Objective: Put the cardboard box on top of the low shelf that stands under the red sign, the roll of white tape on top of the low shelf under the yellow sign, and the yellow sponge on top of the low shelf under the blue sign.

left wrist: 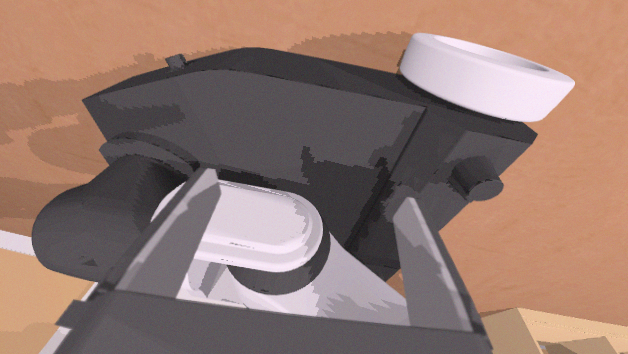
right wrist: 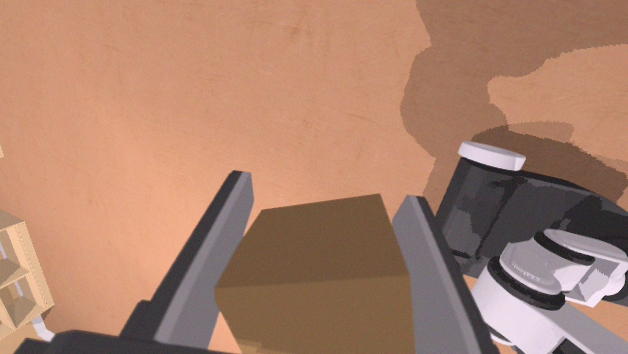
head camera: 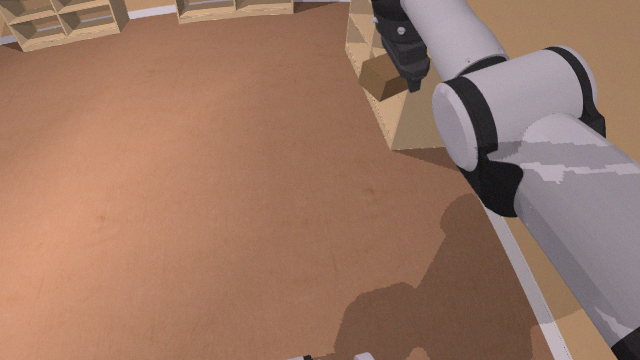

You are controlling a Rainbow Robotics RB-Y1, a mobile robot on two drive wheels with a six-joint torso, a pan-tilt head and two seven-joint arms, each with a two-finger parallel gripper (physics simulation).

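Pixels of known places: left gripper, fingertip midpoint: (left wrist: 310, 194); right gripper, fingertip midpoint: (right wrist: 326, 197) (head camera: 406, 76); robot's base, origin of the base link: (right wrist: 452, 204).
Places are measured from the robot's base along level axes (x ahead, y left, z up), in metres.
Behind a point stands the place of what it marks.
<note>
The brown cardboard box (head camera: 381, 77) @(x 0.414, y -0.256, z 0.968 m) (right wrist: 320, 245) @(x 0.461, y -0.334, z 0.960 m) is between the fingers of my right gripper (head camera: 413, 84) @(x 0.466, y -0.339, z 0.933 m) (right wrist: 326, 197) @(x 0.466, y -0.339, z 0.933 m), which is shut on it. In the head view the box overlaps a low wooden shelf (head camera: 420, 120) @(x 1.082, y -0.927, z 0.223 m) at the upper right; the gap between them cannot be told. My left gripper (left wrist: 310, 194) @(x -0.201, y 0.233, z 0.351 m) is open, with its fingers wide apart and nothing between them, above the robot's own base and white torso parts. No red, yellow or blue sign shows. The yellow sponge does not show, and I cannot make out a roll of tape for certain.
Two more low wooden shelves (head camera: 120, 15) @(x 3.539, y 1.228, z 0.142 m) (head camera: 240, 15) @(x 3.265, y -0.090, z 0.021 m) stand at the upper left and top. Shelves also show in the right wrist view (right wrist: 39, 270) @(x 3.424, y 1.875, z 0.020 m) and left wrist view (left wrist: 505, 332) @(x 1.081, y -0.933, z 0.100 m). A white ring-shaped piece (left wrist: 480, 92) (right wrist: 492, 157) is at the dark base's edge.
</note>
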